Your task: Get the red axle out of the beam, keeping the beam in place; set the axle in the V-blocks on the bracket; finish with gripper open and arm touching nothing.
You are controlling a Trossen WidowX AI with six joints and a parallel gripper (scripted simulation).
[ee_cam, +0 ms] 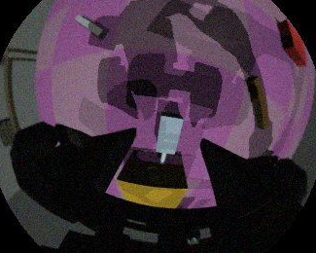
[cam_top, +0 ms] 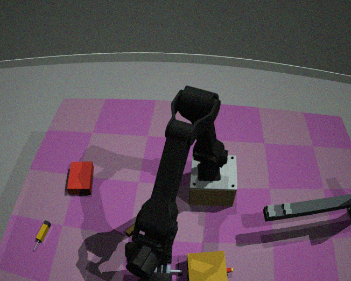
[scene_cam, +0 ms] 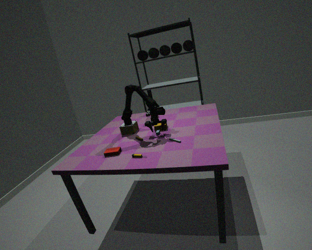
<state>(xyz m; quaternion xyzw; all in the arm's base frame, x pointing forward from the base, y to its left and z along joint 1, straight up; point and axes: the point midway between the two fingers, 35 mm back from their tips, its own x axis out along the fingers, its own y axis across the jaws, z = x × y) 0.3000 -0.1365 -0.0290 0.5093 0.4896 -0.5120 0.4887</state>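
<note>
My gripper tip is now 20 mm to the right of the grey-blue peg and 10 mm above it. From my gripper tip the other things lie so: small yellow screwdriver 90 mm behind, 380 mm to the right, 10 mm below; then brown rod 160 mm behind, 70 mm to the right, 20 mm below; then yellow beam 10 mm ahead, 120 mm to the left.
</note>
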